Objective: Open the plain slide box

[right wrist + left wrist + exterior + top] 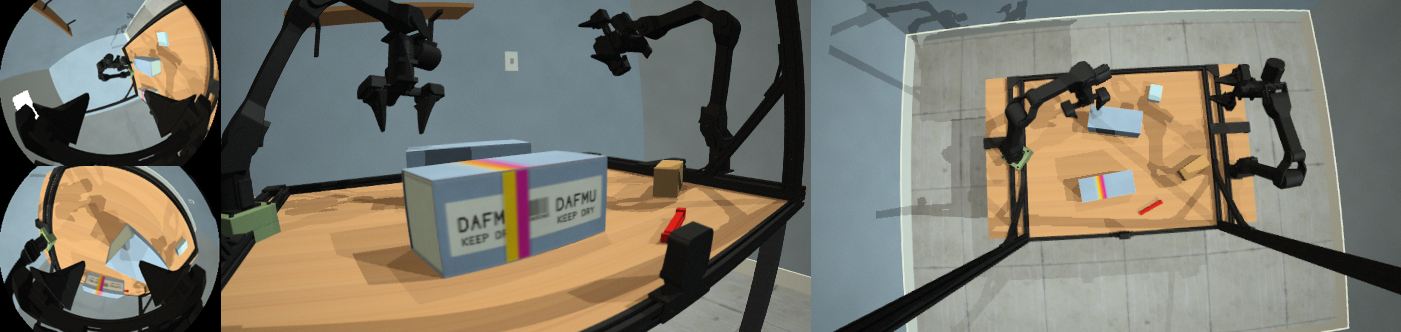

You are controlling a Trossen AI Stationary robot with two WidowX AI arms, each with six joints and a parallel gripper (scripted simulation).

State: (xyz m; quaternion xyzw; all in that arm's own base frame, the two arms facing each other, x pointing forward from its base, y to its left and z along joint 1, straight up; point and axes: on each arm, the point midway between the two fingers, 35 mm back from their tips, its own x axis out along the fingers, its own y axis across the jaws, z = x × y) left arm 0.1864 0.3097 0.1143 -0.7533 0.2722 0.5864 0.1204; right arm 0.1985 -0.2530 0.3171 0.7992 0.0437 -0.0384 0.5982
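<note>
My right hand is 350 mm to the right of the plain slide box, 290 mm above it and 70 mm past it. From my right hand the other things lie so: pale blue cube 320 mm below, 180 mm to the left, 90 mm ahead; then tan block 310 mm below, 240 mm behind, 10 mm to the right; then red bar 430 mm behind, 330 mm below, 160 mm to the left.
Right now the plain slide box is 10 mm behind my left hand, 120 mm to the right of it and 120 mm below it. The rest, counted from my left hand: pale blue cube 140 mm ahead, 290 mm to the right, 150 mm below; tan block 190 mm behind, 480 mm to the right, 140 mm below; red bar 380 mm behind, 300 mm to the right, 150 mm below.
</note>
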